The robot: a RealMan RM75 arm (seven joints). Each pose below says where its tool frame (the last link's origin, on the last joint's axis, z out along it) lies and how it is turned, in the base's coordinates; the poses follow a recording.
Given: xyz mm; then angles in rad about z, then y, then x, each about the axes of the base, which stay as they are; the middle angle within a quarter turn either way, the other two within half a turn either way.
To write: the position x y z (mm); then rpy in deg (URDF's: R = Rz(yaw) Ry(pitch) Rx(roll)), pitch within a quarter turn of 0, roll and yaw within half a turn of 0. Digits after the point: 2 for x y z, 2 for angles.
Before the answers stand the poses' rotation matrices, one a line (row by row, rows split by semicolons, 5 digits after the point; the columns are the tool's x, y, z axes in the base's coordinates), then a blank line. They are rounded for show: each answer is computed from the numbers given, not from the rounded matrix.
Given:
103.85, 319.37, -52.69, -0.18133, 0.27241, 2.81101
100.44, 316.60, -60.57, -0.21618, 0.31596, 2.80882
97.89, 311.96, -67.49, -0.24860, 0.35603, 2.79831
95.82, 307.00, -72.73, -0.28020, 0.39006, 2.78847
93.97, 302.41, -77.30, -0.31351, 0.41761, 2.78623
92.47, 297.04, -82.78, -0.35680, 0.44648, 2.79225
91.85, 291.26, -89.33, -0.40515, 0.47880, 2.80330
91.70, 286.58, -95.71, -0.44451, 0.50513, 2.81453
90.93, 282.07, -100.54, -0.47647, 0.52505, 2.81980
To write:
0.94733 0.17369 0.26905; 0.25647 -0.91460 -0.31262; 0.19178 0.36517 -0.91098
0.92837 0.20388 0.31073; 0.30187 -0.90137 -0.31049; 0.21678 0.38206 -0.89835
0.90847 0.23062 0.34856; 0.34540 -0.88384 -0.31547; 0.23531 0.40699 -0.88260
0.88882 0.25578 0.38024; 0.38586 -0.86534 -0.31985; 0.24723 0.43101 -0.86782
0.86951 0.28190 0.40558; 0.42337 -0.84830 -0.31803; 0.25440 0.44824 -0.85695
0.84517 0.31504 0.43179; 0.46667 -0.82880 -0.30873; 0.26061 0.46243 -0.84749
0.81570 0.34983 0.46071; 0.51234 -0.80669 -0.29456; 0.26861 0.47631 -0.83724
0.79007 0.37631 0.48392; 0.54758 -0.78811 -0.28114; 0.27559 0.48711 -0.82872
0.76892 0.39687 0.50126; 0.57598 -0.77030 -0.27367; 0.27751 0.49914 -0.82088

103.85, 319.37, -52.69, 158.16, -11.06, 15.15
100.44, 316.60, -60.57, 156.96, -12.52, 18.01
97.89, 311.96, -67.49, 155.24, -13.61, 20.82
95.82, 307.00, -72.73, 153.59, -14.31, 23.47
93.97, 302.41, -77.30, 152.39, -14.74, 25.96
92.47, 297.04, -82.78, 151.38, -15.11, 28.91
91.85, 291.26, -89.33, 150.36, -15.58, 32.13
91.70, 286.58, -95.71, 149.55, -16.00, 34.72
90.93, 282.07, -100.54, 148.70, -16.11, 36.84

